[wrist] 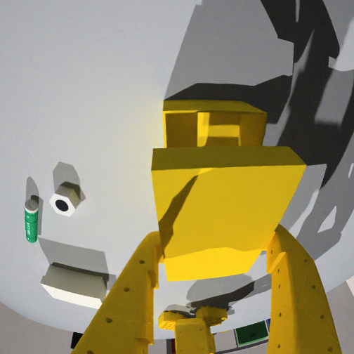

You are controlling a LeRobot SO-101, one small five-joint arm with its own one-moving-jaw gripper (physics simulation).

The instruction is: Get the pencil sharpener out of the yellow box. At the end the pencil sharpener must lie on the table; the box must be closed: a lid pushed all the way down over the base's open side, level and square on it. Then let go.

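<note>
The yellow box base [215, 106] stands on the table beyond the held lid, with its open side showing and its near part hidden. My gripper [216, 240] is shut on the yellow lid [230, 205], with one jaw on each side of it. The lid overlaps the near part of the base in the view; whether they touch cannot be told. A small white hexagonal piece with a round black hole [64, 200], which looks like the pencil sharpener, lies on the table left of the box.
A green battery with a white end [31, 222] lies at the far left. A whitish block [75, 287] lies at the lower left. Yellow robot parts [192, 336] and a green panel [251, 333] show at the bottom edge. Dark shadows cross the table [90, 90] on the right.
</note>
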